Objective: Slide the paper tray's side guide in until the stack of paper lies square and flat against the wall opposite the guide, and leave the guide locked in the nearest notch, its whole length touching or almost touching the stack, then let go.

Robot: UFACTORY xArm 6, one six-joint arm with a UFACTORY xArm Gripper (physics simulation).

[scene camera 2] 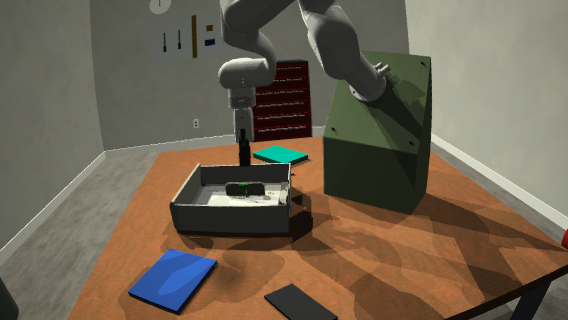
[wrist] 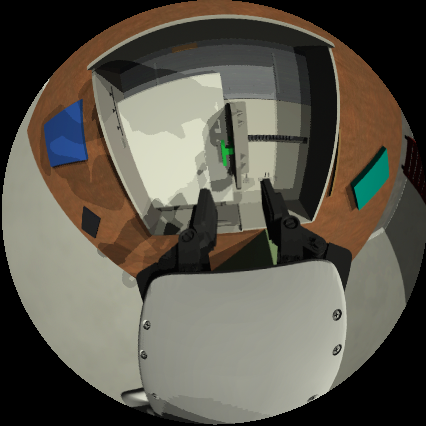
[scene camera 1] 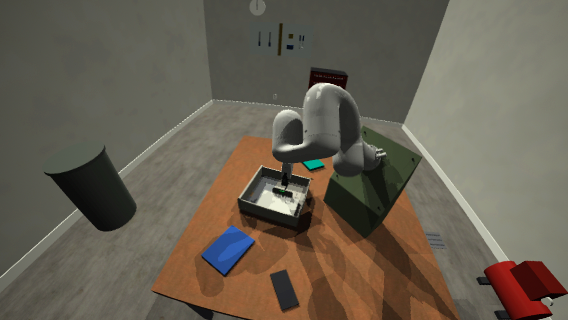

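The paper tray stands on the table. The white paper stack lies in it, its left edge in the wrist view along the marked wall, with no clear gap. The upright side guide stands along the opposite edge of the stack; shadow hides whether they touch. Its green lever faces the stack. The notched strip runs behind it. My gripper is part open and empty, above the guide and apart from it.
A teal book lies beyond the tray. A blue book and a dark slab lie nearer the cameras. The green arm pedestal stands at the right.
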